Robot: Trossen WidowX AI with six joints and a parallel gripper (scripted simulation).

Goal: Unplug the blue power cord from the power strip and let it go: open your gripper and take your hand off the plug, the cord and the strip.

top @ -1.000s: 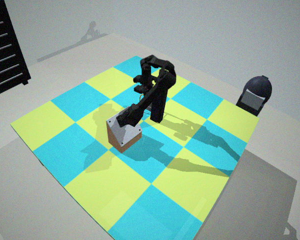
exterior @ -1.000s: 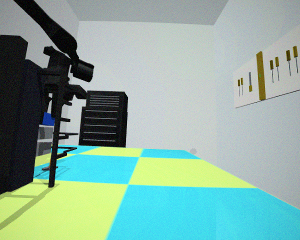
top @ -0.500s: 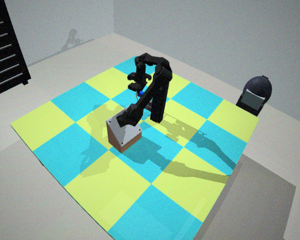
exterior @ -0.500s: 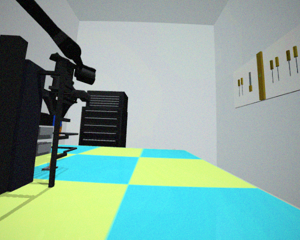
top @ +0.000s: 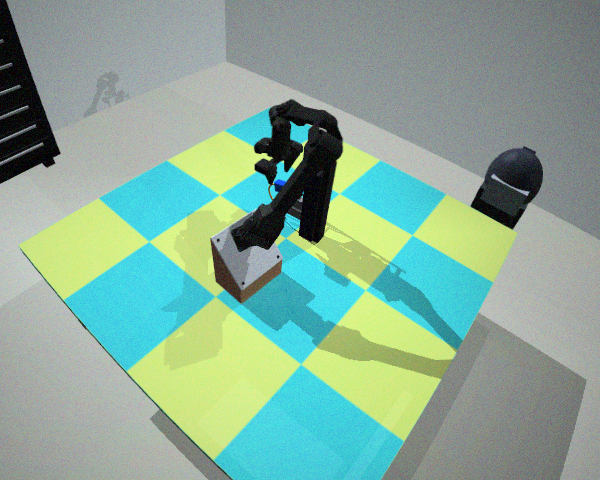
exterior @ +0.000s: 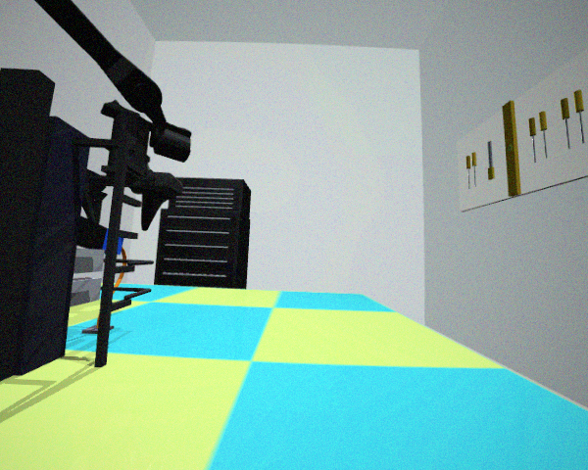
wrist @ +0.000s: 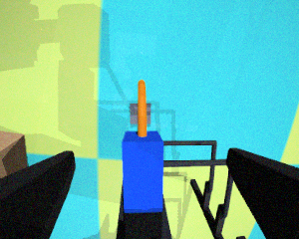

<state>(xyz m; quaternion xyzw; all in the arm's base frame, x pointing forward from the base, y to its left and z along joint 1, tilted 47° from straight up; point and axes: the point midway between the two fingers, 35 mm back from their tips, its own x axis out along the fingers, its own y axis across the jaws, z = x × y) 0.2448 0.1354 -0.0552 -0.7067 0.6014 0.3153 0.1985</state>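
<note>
Right now my gripper tip is 10 mm short of the blue plug, 40 mm to the left of it and 10 mm above it. The rest, counted from my gripper tip: black upright: 30 mm ahead, 180 mm to the right, 10 mm below.
</note>
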